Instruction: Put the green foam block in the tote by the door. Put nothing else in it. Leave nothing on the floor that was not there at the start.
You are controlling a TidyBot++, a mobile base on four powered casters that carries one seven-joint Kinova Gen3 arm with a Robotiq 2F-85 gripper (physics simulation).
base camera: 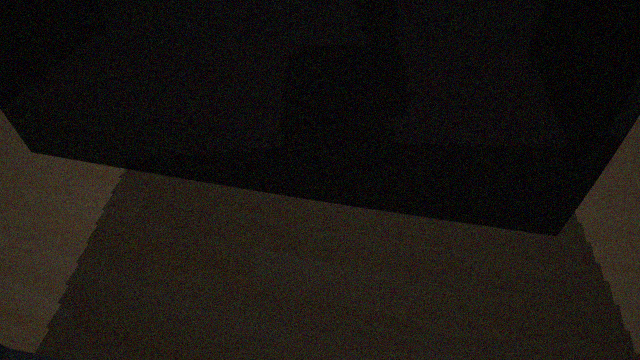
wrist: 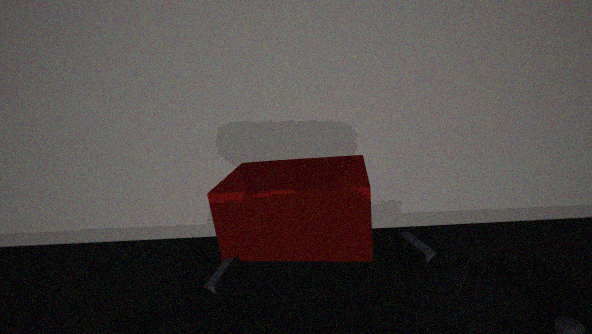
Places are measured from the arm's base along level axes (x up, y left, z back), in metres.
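Pixels of known places: gripper, between the fingertips: (wrist: pixel 318 262).
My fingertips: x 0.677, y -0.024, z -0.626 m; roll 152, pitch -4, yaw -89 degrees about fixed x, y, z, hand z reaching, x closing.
Observation:
Behind a point stands the place of what it marks.
The green foam block and the tote do not show in either view. In the wrist view my gripper (wrist: pixel 318 262) @[x 0.677, y -0.024, z -0.626 m] is open, with its two grey fingers wide apart and nothing held between them. A red box-shaped block (wrist: pixel 295 225) @[x 0.694, y -0.015, z -0.639 m] stands on a dark surface (wrist: pixel 125 290) @[x 0.663, y 0.094, z -0.644 m] ahead of the gripper. Its lower left corner meets the left finger in the picture, and the right finger shows to the right of it. Whether either finger touches it I cannot tell. The gripper does not show in the base view.
A pale wall (wrist: pixel 450 100) @[x 0.734, y -0.126, z -0.682 m] rises behind the red block and carries a soft shadow above it. A faint grey rounded shape (wrist: pixel 570 325) shows at the lower right. In the base view a large black body (base camera: pixel 300 125) @[x -0.297, y 0.033, z -0.408 m] overhangs the wooden floor (base camera: pixel 325 280) @[x -0.397, y 0.006, z -0.282 m], which is partly in shadow.

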